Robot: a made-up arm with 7 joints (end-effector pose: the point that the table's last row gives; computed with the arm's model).
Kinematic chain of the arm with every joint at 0, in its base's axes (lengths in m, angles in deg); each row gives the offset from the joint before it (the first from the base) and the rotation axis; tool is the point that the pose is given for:
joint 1: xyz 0 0 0.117 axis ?
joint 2: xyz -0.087 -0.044 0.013 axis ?
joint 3: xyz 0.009 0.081 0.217 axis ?
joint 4: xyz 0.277 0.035 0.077 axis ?
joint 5: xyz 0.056 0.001 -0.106 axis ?
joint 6: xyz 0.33 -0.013 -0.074 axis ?
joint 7: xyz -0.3 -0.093 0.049 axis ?
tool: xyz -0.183 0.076 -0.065
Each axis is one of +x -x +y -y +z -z.
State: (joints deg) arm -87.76 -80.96 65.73 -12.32 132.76 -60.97 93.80
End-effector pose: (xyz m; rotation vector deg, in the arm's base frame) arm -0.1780 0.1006 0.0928 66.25 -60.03 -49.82
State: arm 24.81 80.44 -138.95 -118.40 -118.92 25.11 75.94
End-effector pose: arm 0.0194 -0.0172 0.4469 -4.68 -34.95 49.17
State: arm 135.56 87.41 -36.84 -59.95 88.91 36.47 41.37
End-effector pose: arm 0.0858 -0.1210 -0.3098 70.63 141.63 24.30
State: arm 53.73 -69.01 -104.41 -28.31 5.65 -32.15 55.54
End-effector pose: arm -0.2252 -0.3617 0.5319 105.94 -92.12 -47.35
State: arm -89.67 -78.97 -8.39 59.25 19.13 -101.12 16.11
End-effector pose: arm -0.2223 0.1775 -0.0871 173.57 3.28 -35.09
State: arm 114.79 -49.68 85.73 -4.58 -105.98 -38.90 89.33
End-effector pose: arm -0.1244 0.1020 0.3697 108.49 20.20 -69.01
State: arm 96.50 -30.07 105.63 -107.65 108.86 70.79 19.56
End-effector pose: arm -0.1387 0.0185 0.2342 -69.70 44.80 124.11
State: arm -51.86 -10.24 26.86 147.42 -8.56 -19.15 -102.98
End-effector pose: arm -0.0803 0.3186 -0.0073 -57.75 25.84 -55.08
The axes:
joint 1: +x
joint 2: -z
joint 3: +y
joint 4: -z
joint 5: +y
joint 6: +x
joint 7: -z

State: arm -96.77 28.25 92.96 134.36 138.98 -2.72 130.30
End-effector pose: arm -0.0675 -0.1662 -0.0830 -79.49 -45.44 50.73
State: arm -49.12 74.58 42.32 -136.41 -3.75 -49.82 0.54
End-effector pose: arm 0.0425 -0.2196 0.2191 -45.38 -15.65 56.99
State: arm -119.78 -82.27 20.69 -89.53 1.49 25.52 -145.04
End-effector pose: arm -0.3301 -0.3494 -0.1490 -157.27 -58.53 -13.44
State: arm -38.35 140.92 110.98 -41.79 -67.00 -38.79 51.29
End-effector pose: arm 0.2651 -0.1416 0.1239 41.09 -20.66 -161.17
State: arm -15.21 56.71 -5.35 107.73 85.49 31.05 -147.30
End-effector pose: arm 0.2627 0.0347 0.1619 -2.43 -94.92 -20.81
